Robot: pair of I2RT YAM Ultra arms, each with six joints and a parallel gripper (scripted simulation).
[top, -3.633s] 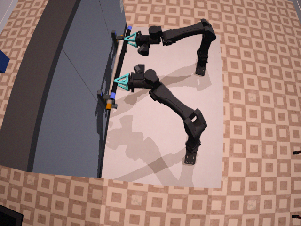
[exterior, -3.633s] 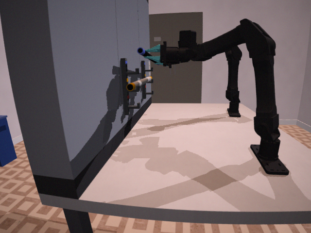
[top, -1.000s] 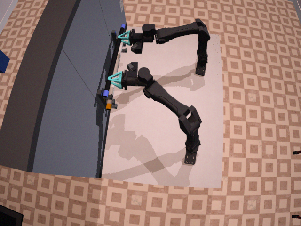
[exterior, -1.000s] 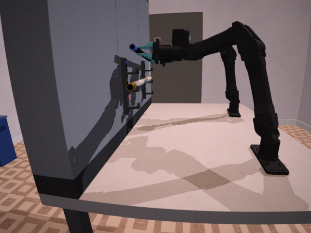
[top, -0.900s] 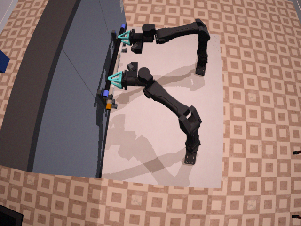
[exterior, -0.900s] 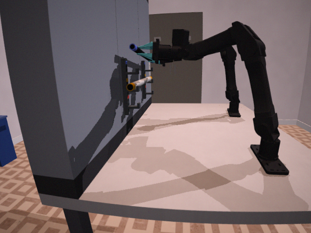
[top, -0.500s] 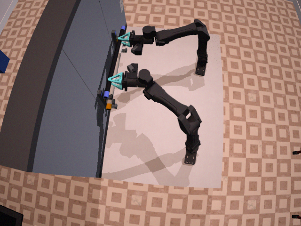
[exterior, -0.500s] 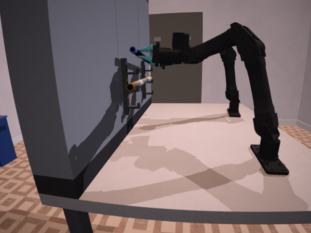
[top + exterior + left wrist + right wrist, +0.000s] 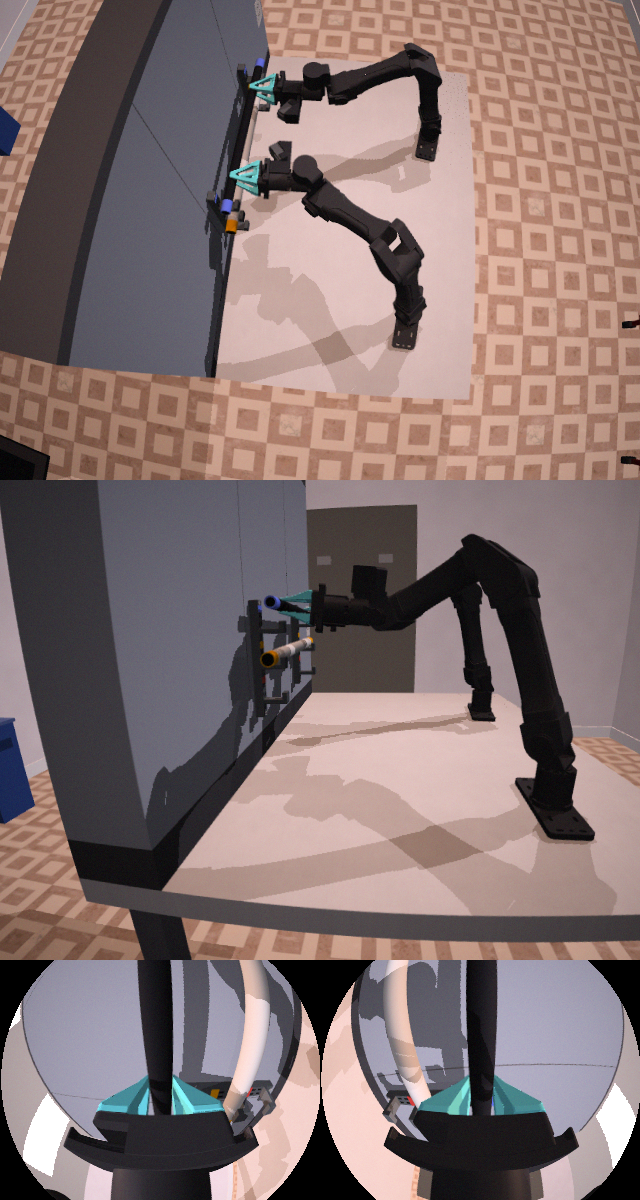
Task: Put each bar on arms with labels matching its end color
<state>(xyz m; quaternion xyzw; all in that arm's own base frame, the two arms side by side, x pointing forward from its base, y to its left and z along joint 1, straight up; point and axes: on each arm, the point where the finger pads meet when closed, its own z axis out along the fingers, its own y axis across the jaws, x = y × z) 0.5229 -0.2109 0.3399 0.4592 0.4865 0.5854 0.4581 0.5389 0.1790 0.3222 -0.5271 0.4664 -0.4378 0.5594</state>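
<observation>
Right now my right hand is 140 mm to the right of the dark metal bar, 10 mm below it and 10 mm past it. The rest, counted from my right hand: pale metal bar: 150 mm to the left, 90 mm below; then tall grey wall panel: 200 mm to the left, 100 mm ahead, 100 mm above.
</observation>
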